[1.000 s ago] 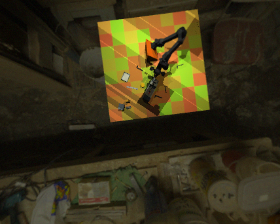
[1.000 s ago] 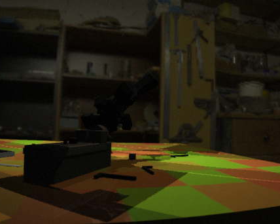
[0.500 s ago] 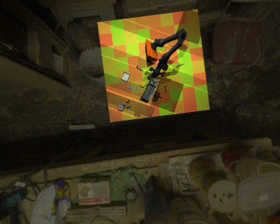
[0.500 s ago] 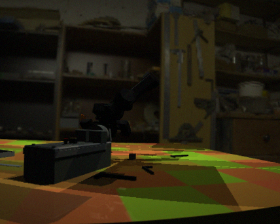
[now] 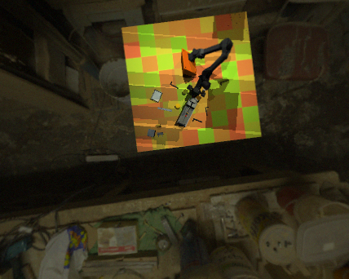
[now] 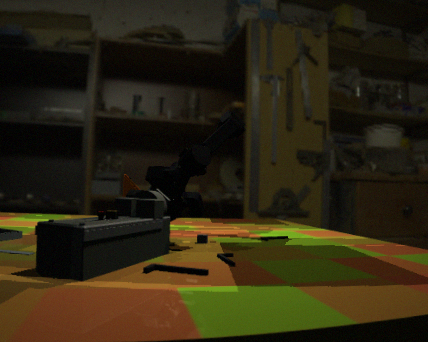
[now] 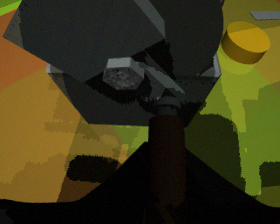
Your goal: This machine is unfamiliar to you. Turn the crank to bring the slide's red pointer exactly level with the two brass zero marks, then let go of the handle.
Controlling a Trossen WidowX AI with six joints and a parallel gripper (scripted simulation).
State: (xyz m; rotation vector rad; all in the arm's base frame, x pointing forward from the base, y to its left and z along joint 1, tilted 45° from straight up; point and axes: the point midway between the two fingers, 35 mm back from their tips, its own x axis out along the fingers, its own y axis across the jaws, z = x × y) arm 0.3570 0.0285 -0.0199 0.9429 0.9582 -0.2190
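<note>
The small cube lies 130 mm to the left of my gripper tip, 80 mm behind it and 30 mm below it. Round my gripper tip: yellow disc: 150 mm to the right, 60 mm ahead, 30 mm below; brown crank handle: 30 mm above, 10 mm to the left, 10 mm behind; red pointer: 170 mm ahead, 90 mm to the right, 40 mm above.
</note>
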